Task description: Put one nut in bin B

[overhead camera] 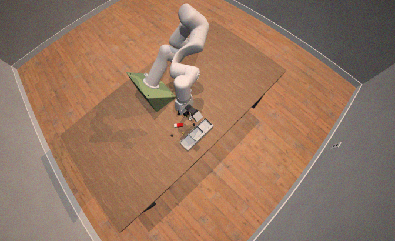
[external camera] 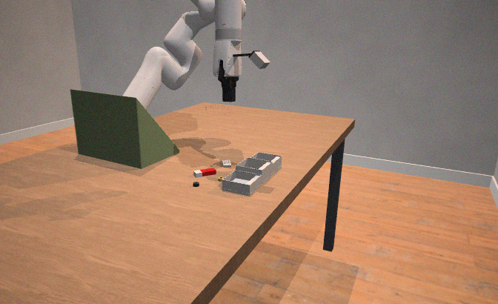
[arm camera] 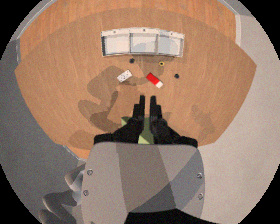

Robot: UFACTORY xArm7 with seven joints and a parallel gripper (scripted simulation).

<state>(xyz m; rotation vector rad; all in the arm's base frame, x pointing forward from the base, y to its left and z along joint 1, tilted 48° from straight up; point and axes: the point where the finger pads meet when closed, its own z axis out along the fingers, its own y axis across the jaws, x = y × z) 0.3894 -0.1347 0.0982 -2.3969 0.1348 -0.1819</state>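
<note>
My hand is 24 cm above the yellow nut, 7 cm to the left of it and 1 cm short of it. From my hand the other things lie so: white die: 24 cm below, 6 cm to the left, 3 cm behind.
</note>
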